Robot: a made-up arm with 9 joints. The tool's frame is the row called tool.
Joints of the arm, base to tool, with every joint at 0 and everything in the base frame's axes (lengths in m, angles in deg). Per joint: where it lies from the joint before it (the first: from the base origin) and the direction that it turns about. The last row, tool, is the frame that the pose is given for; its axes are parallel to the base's.
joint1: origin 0 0 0.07 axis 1 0 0
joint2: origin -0.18 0.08 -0.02 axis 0 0 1
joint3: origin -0.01 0.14 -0.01 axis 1 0 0
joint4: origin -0.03 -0.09 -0.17 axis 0 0 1
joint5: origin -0.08 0.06 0.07 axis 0 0 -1
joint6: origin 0.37 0.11 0.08 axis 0 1 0
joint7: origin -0.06 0.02 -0.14 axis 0 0 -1
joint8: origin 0.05 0.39 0 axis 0 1 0
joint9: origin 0.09 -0.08 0.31 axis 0 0 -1
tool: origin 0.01 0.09 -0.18
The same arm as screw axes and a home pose.
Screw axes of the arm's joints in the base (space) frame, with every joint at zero. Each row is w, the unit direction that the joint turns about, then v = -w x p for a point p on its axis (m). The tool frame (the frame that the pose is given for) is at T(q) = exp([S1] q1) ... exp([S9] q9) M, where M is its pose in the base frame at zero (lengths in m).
S1 = (1, 0, 0, 0, 0.07, 0)
S2 = (0, 0, 1, 0.08, 0.18, 0)
S3 = (1, 0, 0, 0, 0.04, -0.22)
S4 = (0, 0, 1, 0.13, 0.22, 0)
S5 = (0, 0, -1, -0.19, -0.3, 0)
S6 = (0, 1, 0, -0.02, 0, 0.07)
S7 = (0, 0, -1, -0.32, 0.01, 0)
S8 = (0, 1, 0, 0.12, 0, 0.06)
S9 = (0, 0, -1, -0.63, 0.15, 0)
M: xyz 0.16 0.72 0.01 (m) quaternion w x y z 1 0 0 0

